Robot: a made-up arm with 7 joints. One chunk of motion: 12 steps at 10 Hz.
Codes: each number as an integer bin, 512 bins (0 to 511) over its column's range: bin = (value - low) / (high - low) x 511, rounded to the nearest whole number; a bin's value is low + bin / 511 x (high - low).
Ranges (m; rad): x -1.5..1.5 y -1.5..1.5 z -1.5..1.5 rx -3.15..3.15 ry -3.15..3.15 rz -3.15..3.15
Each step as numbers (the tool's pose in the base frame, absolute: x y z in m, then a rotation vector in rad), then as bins.
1 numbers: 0.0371 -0.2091 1.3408 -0.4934 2.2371 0.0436
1 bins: 262 220 484 215 437 259
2 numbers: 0.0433 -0.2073 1.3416 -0.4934 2.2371 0.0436
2 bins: 263 220 484 215 437 259
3 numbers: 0.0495 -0.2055 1.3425 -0.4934 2.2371 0.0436
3 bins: 264 220 484 215 437 259
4 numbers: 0.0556 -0.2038 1.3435 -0.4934 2.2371 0.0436
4 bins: 265 221 484 215 437 259
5 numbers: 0.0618 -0.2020 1.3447 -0.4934 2.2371 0.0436
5 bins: 266 221 485 215 437 259
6 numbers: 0.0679 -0.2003 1.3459 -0.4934 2.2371 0.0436
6 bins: 267 221 485 215 437 259
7 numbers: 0.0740 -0.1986 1.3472 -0.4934 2.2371 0.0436
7 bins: 268 222 485 215 437 259
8 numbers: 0.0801 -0.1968 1.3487 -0.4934 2.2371 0.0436
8 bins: 269 222 485 215 437 259
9 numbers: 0.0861 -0.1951 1.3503 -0.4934 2.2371 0.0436
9 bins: 270 222 486 215 437 259
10 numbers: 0.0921 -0.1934 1.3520 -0.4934 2.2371 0.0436
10 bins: 271 223 486 215 437 259
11 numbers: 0.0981 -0.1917 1.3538 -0.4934 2.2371 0.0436
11 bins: 272 223 486 215 437 259
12 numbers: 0.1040 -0.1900 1.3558 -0.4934 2.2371 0.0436
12 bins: 273 223 486 215 437 259
